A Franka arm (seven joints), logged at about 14 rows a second.
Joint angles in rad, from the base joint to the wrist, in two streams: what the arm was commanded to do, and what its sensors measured. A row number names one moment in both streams.
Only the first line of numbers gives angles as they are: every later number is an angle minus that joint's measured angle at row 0.
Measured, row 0: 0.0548, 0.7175, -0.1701, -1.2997, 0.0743, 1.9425, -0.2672
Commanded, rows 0 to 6: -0.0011, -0.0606, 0.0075, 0.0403, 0.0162, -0.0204, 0.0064; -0.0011, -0.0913, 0.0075, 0.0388, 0.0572, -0.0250, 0.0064; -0.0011, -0.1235, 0.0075, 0.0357, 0.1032, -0.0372, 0.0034; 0.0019, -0.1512, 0.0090, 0.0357, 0.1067, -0.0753, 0.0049; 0.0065, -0.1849, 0.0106, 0.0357, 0.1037, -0.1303, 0.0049; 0.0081, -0.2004, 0.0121, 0.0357, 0.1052, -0.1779, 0.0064; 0.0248, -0.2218, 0.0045, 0.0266, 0.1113, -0.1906, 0.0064
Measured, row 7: 0.0085, -0.1721, 0.0053, 0.0562, 0.0896, -0.1482, 0.0000
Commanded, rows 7 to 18: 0.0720, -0.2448, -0.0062, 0.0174, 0.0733, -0.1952, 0.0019; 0.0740, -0.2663, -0.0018, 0.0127, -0.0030, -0.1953, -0.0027; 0.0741, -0.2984, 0.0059, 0.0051, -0.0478, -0.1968, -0.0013; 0.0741, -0.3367, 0.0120, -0.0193, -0.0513, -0.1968, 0.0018; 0.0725, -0.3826, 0.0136, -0.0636, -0.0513, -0.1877, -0.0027; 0.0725, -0.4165, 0.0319, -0.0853, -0.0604, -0.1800, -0.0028; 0.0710, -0.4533, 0.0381, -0.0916, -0.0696, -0.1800, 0.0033; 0.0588, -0.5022, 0.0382, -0.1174, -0.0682, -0.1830, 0.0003; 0.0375, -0.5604, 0.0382, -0.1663, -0.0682, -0.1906, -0.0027; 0.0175, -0.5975, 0.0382, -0.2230, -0.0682, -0.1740, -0.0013; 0.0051, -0.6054, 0.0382, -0.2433, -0.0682, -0.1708, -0.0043; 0.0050, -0.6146, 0.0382, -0.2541, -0.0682, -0.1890, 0.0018
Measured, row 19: 0.0267, -0.5576, 0.0169, -0.1596, -0.0550, -0.1986, -0.0026
